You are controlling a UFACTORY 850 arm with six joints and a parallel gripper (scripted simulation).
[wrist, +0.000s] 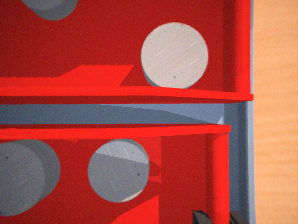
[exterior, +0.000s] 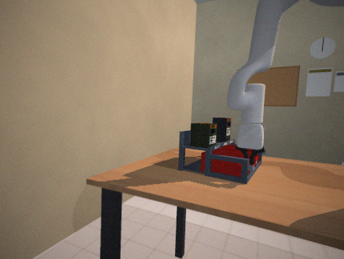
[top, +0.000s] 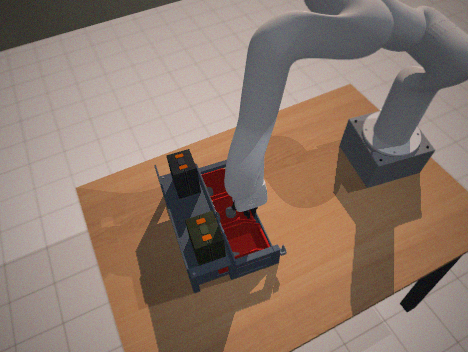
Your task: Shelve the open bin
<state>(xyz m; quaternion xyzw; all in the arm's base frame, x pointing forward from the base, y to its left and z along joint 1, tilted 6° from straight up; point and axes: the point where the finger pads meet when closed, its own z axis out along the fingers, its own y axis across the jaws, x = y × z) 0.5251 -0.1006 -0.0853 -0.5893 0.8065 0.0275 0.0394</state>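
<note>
My gripper is now 9 cm short of the blue-grey shelf, 4 cm to the left of it and 2 cm below it. Round my hand: grey disc: 10 cm to the right, 3 cm below, 1 cm behind.
</note>
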